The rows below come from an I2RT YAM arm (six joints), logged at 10 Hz.
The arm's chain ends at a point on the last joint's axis. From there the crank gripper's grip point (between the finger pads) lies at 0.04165 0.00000 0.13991 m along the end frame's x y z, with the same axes.
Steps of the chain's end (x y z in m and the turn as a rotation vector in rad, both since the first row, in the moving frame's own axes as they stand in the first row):
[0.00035, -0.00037, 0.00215, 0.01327, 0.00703, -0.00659]
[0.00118, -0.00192, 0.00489, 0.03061, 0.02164, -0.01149]
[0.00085, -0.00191, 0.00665, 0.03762, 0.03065, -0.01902]
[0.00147, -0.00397, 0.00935, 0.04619, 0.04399, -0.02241]
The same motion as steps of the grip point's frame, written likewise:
[0.00133, -0.00250, 0.00184, 0.01327, 0.00703, -0.00659]
[0.00417, -0.00668, 0.00388, 0.03061, 0.02164, -0.01149]
[0.00506, -0.00798, 0.00519, 0.03762, 0.03065, -0.01902]
[0.00750, -0.01139, 0.00721, 0.04619, 0.04399, -0.02241]

